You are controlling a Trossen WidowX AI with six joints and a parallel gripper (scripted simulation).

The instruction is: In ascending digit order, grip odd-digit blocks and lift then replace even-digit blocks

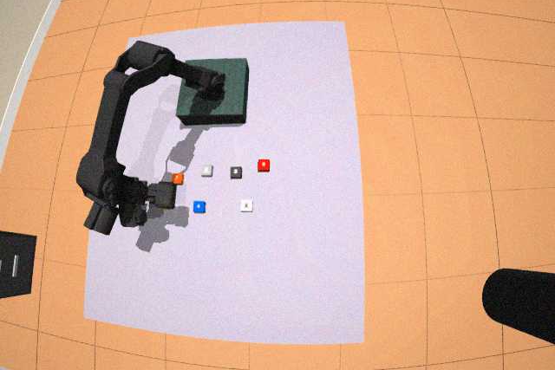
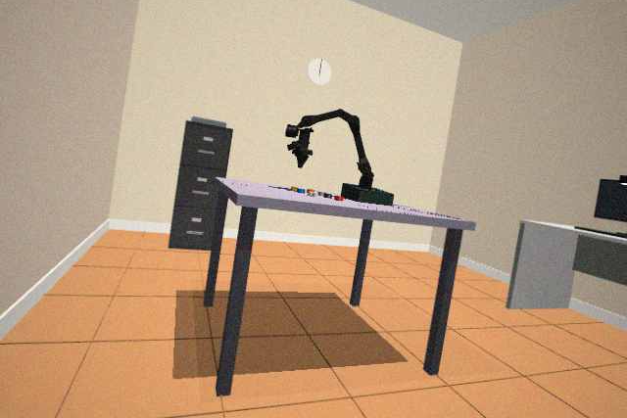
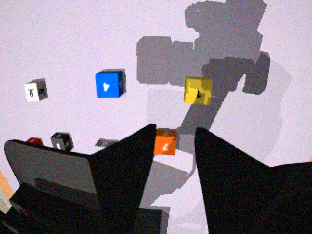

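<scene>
Now: the dark grey block 210 mm to the left of my gripper tip, 120 mm below it and 80 mm behind it. The rest, counted from my gripper tip: white block (230 mm to the left, 120 mm below, 20 mm ahead); red block (290 mm to the left, 120 mm below, 90 mm behind).
</scene>
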